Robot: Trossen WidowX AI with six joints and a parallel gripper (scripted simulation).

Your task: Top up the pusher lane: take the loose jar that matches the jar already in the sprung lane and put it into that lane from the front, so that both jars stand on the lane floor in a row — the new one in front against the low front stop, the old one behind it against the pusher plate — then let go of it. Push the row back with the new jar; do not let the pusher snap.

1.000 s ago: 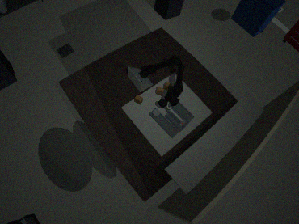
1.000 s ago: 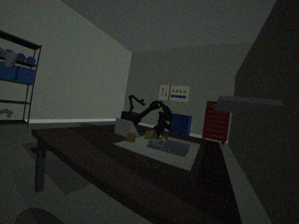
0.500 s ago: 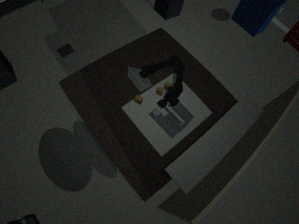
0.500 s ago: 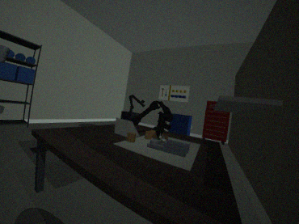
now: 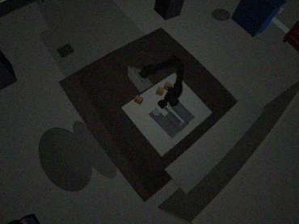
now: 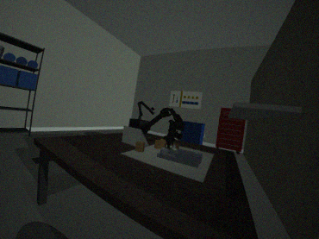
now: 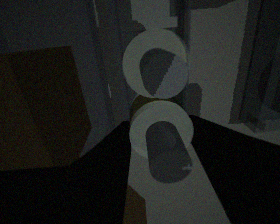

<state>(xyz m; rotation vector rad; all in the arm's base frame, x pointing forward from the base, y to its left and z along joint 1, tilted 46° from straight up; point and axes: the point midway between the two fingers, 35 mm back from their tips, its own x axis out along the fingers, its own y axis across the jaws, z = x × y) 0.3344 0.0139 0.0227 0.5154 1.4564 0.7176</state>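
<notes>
Right now my gripper tip is 150 mm short of the grey lane fixture, 20 mm above it and 10 mm to the left of it. Round my gripper tip: pale pusher plate: 150 mm ahead, 10 mm to the right, 10 mm above.
</notes>
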